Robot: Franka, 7 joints.
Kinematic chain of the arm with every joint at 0, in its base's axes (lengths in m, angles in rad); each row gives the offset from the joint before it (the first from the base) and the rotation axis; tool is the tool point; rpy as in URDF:
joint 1: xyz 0 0 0.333 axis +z
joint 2: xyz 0 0 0 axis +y
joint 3: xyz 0 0 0.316 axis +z
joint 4: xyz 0.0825 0 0 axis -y
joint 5: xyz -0.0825 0 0.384 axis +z
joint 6: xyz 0 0 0 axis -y
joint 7: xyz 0.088 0 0 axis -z
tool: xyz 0 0 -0.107 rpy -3.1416 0 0
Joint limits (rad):
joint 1: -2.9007..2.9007
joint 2: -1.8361..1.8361
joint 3: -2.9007..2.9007
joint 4: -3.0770..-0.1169
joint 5: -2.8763..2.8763
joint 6: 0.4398..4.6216
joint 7: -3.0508..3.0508
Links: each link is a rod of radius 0.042 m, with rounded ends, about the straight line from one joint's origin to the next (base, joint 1, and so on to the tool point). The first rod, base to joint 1, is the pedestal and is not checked.
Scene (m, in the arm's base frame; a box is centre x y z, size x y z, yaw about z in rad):
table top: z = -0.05
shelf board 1: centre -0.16 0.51 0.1 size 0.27 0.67 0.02 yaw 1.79
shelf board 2: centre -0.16 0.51 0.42 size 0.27 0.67 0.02 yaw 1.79
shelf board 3: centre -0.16 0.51 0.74 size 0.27 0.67 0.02 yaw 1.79
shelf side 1: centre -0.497 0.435 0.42 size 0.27 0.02 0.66 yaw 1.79
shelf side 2: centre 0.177 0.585 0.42 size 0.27 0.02 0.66 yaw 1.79
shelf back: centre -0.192 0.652 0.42 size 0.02 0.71 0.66 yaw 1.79
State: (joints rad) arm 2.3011 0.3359 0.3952 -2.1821 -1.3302 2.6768 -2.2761
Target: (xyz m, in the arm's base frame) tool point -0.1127 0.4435 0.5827
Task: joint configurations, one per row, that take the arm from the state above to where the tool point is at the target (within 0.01 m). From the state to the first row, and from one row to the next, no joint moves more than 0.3 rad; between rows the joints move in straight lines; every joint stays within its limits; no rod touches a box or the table.
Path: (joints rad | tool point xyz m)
1: 2.3351 0.0921 0.3713 -2.2882 -1.3396 2.6445 -2.2259 | -0.4949 0.2025 0.3289
2: 2.3691 -0.1517 0.3474 -2.3943 -1.3489 2.6122 -2.1757 | -0.4617 0.1839 0.3964
3: 2.4031 -0.3954 0.3235 -2.5004 -1.3583 2.5799 -2.1255 | -0.4206 0.1617 0.4537
4: 2.4371 -0.6392 0.2996 -2.6065 -1.3677 2.5476 -2.0754 | -0.3734 0.1380 0.4993
5: 2.1513 -0.8608 0.1161 -2.6846 -1.3640 2.5590 -2.1757 | -0.2349 0.2500 0.5505
6: 1.8655 -1.0824 -0.0674 -2.7627 -1.3602 2.5704 -2.2761 | -0.0758 0.2776 0.5827
7: 1.8676 -0.8754 -0.0700 -2.6179 -1.3529 2.5691 -2.2761 | -0.0861 0.3281 0.5944
8: 1.8697 -0.6684 -0.0725 -2.4731 -1.3455 2.5679 -2.2761 | -0.0986 0.3842 0.5948
9: 1.8718 -0.4614 -0.0751 -2.3283 -1.3382 2.5667 -2.2761 | -0.1127 0.4435 0.5827

